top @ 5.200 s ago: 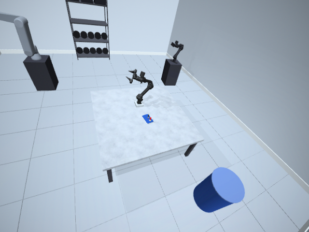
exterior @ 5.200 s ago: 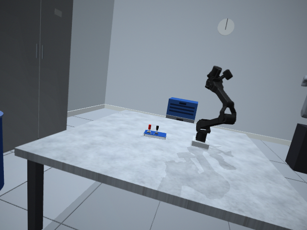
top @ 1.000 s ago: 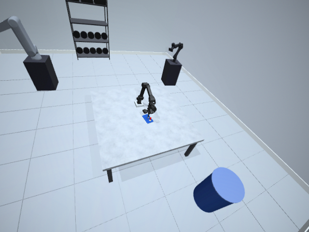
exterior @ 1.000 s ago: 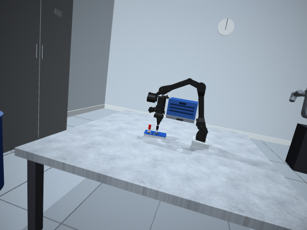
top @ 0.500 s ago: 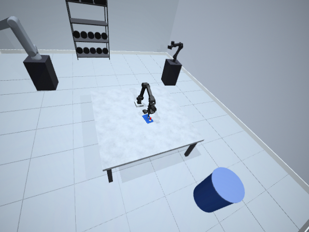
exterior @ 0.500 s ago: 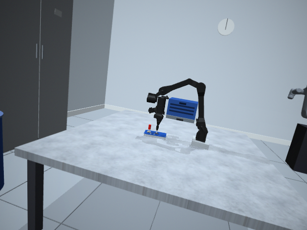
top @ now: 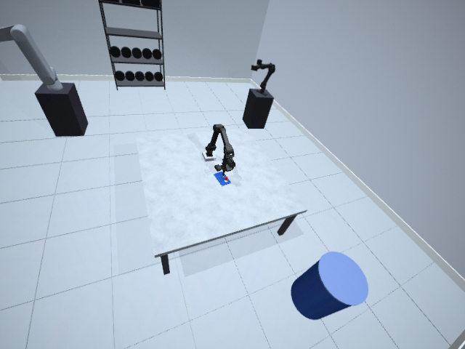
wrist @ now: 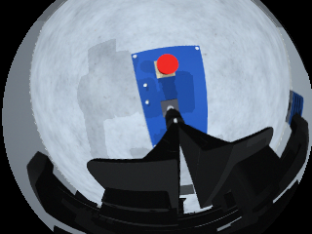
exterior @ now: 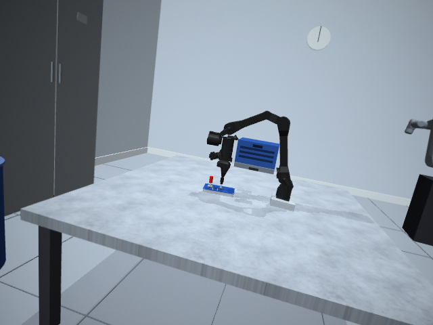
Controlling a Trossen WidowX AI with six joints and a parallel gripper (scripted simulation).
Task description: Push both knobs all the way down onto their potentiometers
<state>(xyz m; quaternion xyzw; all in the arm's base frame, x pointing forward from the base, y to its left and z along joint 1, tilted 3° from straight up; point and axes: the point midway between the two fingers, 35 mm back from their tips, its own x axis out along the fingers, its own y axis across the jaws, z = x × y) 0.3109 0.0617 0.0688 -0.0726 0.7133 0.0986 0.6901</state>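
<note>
Right now the black knob is 10 mm below my gripper tip. Round my gripper tip: red knob (50 mm ahead, 10 mm to the left, 20 mm below).
</note>
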